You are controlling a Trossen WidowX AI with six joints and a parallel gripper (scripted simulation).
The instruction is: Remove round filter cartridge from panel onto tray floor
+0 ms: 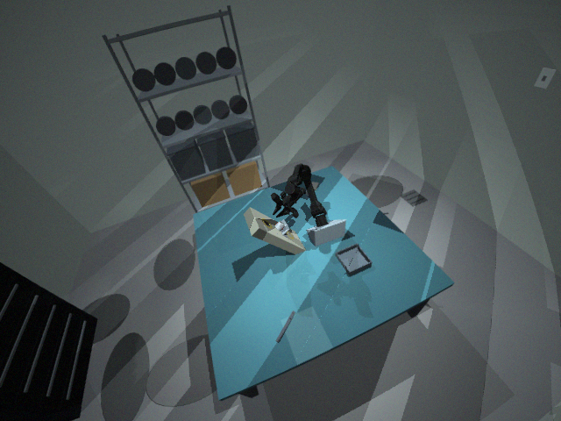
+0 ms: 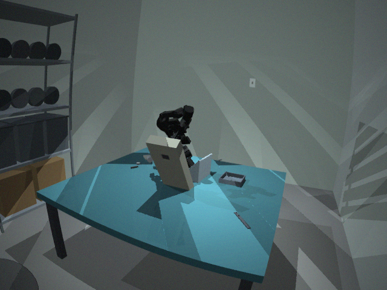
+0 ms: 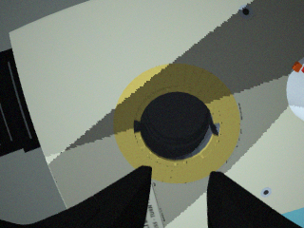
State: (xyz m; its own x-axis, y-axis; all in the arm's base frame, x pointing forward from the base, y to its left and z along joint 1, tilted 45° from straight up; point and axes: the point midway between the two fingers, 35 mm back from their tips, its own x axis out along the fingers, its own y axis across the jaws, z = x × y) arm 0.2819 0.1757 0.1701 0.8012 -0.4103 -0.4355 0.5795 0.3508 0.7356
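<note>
My gripper tip is now 2 cm past the round filter cartridge, 1 cm to the left of it and 10 cm above it. Round my gripper tip: service panel 2 cm ahead, 12 cm below; tray 36 cm behind, 28 cm to the left, 29 cm below.
</note>
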